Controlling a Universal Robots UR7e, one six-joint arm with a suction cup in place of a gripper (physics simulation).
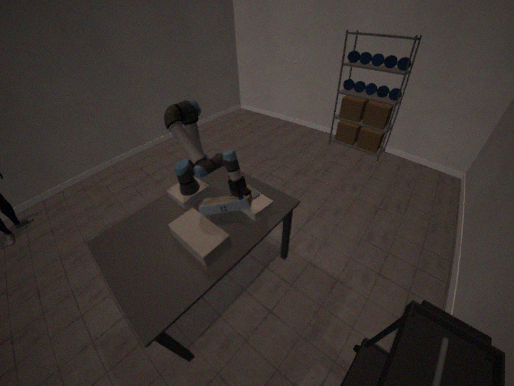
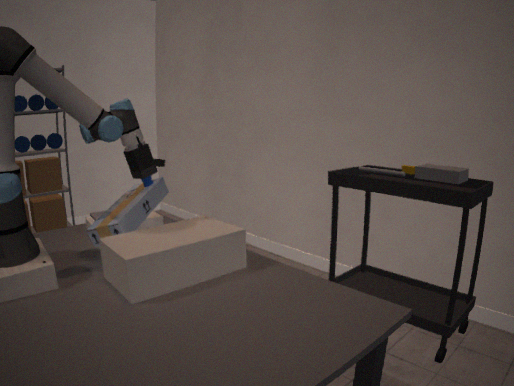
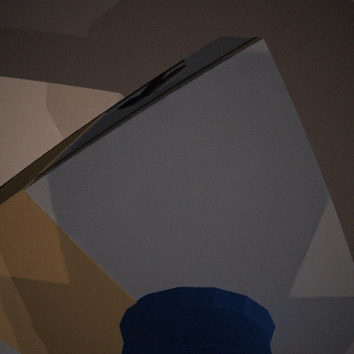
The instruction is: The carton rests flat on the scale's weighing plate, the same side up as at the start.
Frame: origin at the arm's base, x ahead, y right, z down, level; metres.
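Seen in the pictures: hand, tool point: point(image 1: 241, 200) point(image 2: 150, 187); arm's base, link origin: point(image 1: 189, 189) point(image 2: 15, 256).
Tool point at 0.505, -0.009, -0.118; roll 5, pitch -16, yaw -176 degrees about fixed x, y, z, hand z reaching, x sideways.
Note:
Offsets run from my tool point to a thing's top centre, as dx, dy, dz. Level surfaces: height alone.
The carton point(image 1: 222, 205) point(image 2: 136, 212) point(image 3: 200, 165) is light grey-blue with an orange tape stripe and dark arrow marks. It is steeply tilted, its end near the cup high and its other end low behind the beige block. My gripper, a blue suction cup point(image 1: 242, 198) point(image 2: 147, 181) point(image 3: 198, 320), is pressed on the carton's upper face near the raised end, beside the tape, and holds it. Whether the low end touches anything is hidden. A low pale body, which looks like the scale {-0.041, -0.152, +0.105} point(image 1: 263, 201) point(image 2: 157, 219), stands behind the carton, partly hidden by it.
A large beige block {-0.128, +0.290, +0.076} point(image 1: 199, 232) point(image 2: 175, 250) stands on the dark table {dz +0.191} point(image 1: 135, 270) point(image 2: 225, 330), close beside the carton. A black cart point(image 2: 410, 192) stands off to the side with a grey box point(image 2: 441, 173) on top. A shelf rack point(image 1: 377, 67) stands by the wall.

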